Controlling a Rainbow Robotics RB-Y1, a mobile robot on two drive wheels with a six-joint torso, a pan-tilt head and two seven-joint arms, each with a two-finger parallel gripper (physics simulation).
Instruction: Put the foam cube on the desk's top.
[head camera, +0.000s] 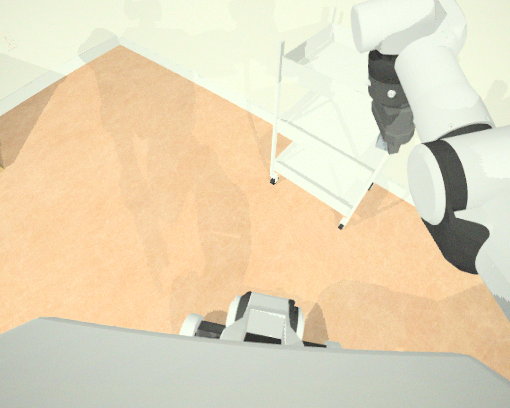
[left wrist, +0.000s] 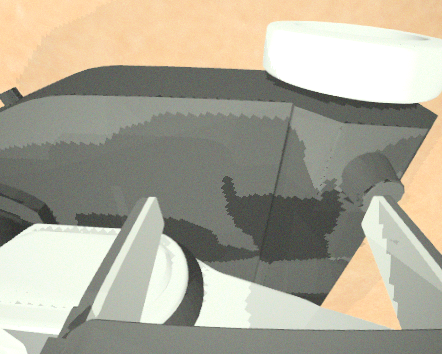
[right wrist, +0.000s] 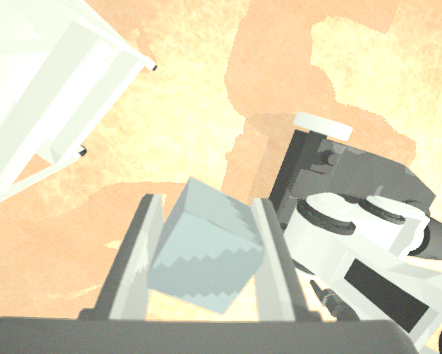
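Seen in the pictures: left gripper, fingertip midpoint: (left wrist: 261, 210); right gripper, fingertip midpoint: (head camera: 389, 143) (right wrist: 207, 209); robot's base, link origin: (right wrist: 285, 181).
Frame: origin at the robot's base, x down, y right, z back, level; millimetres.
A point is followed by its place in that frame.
Observation:
The pale blue-grey foam cube (right wrist: 207, 245) @(x -840, y 197, z -432 mm) (head camera: 381, 143) @(x -818, y 172, z -414 mm) sits tilted between the fingers of my right gripper (right wrist: 207, 209) @(x -806, y 194, z -431 mm) (head camera: 389, 148) @(x -806, y 194, z -431 mm), which is shut on it. In the head camera the cube is mostly hidden by the dark gripper, in front of the right side of the white cart. In the right wrist view floor shows below and beyond the cube. My left gripper (left wrist: 261, 210) @(x -322, y -228, z 123 mm) is open, with no object between its fingers, above the dark grey wheeled base; it does not show in the head camera. No desk can be made out in these views.
A white shelf cart (head camera: 279, 95) @(x -577, y -84, z -834 mm) (right wrist: 107, 92) @(x -133, y 172, z -731 mm) on small dark casters stands by the pale wall. My wheeled base (left wrist: 190, 155) @(x -169, y -159, z 180 mm) (right wrist: 370, 167) @(x -169, y 178, z 208 mm) has a white wheel (left wrist: 350, 65) (right wrist: 322, 126). Orange floor (head camera: 165, 150) @(x 0, y -750, z -958 mm) lies left of the cart. A wide grey surface (head camera: 250, 380) @(x -1129, y -7, z 16 mm) fills the head camera's bottom.

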